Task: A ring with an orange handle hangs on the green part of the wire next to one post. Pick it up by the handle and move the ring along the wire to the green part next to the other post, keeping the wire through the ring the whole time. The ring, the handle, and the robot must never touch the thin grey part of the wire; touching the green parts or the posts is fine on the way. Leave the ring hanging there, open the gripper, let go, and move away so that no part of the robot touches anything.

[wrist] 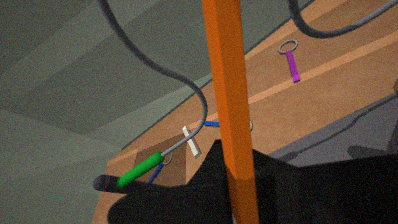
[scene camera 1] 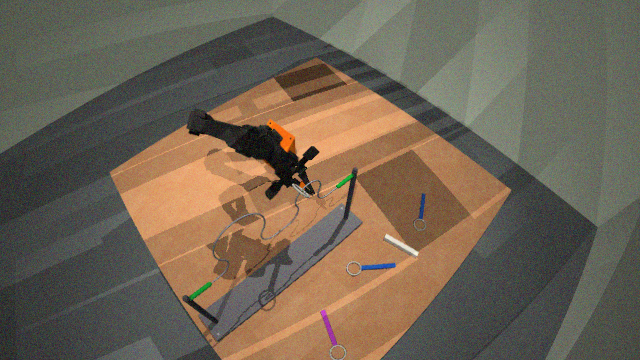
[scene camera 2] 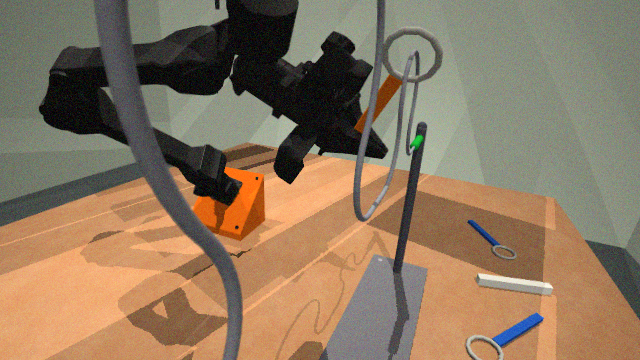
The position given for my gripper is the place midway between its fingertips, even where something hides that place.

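My gripper (scene camera 2: 385,154) is visible to me, and I find the same gripper (wrist: 222,144) again, as well as a further view of the gripper (scene camera 1: 313,194). There is also a white bar (scene camera 2: 500,282).
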